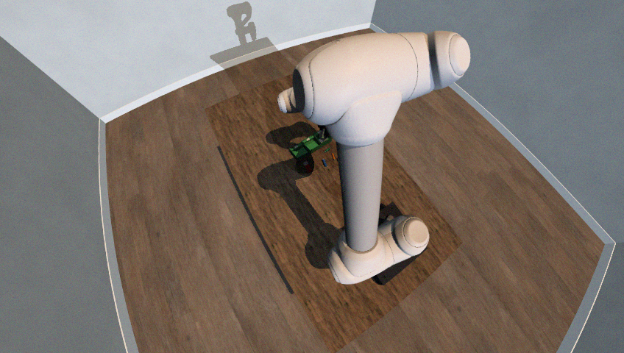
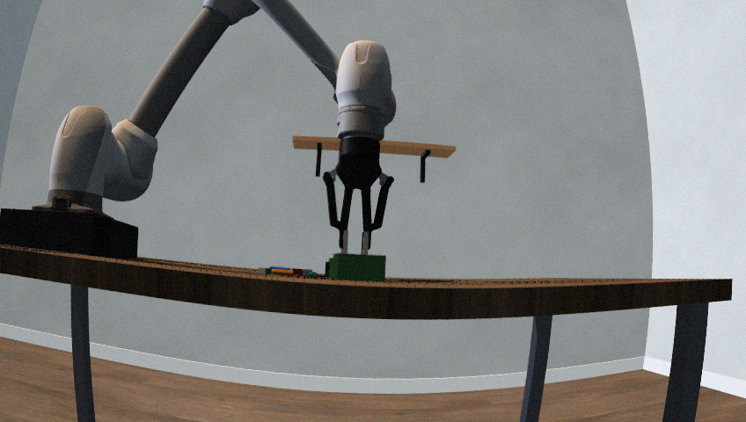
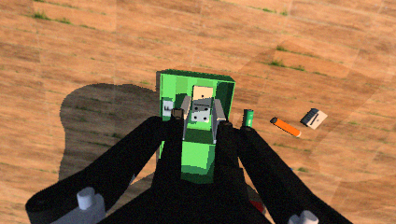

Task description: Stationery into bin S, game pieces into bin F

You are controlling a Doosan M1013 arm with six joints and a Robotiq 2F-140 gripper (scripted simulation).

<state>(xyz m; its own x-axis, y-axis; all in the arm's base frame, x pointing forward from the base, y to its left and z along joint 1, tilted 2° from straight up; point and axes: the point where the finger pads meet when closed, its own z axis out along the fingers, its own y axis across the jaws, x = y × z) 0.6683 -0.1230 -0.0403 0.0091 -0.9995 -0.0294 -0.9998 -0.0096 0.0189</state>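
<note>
Right now the white domino is 4 cm below my hand. Also, from my hand: orange piece (13 cm behind, 5 cm below, 2 cm to the left); then green cylinder (7 cm behind, 5 cm below, 2 cm to the left); then green bin (8 cm to the left, 3 cm below, 1 cm ahead).
</note>
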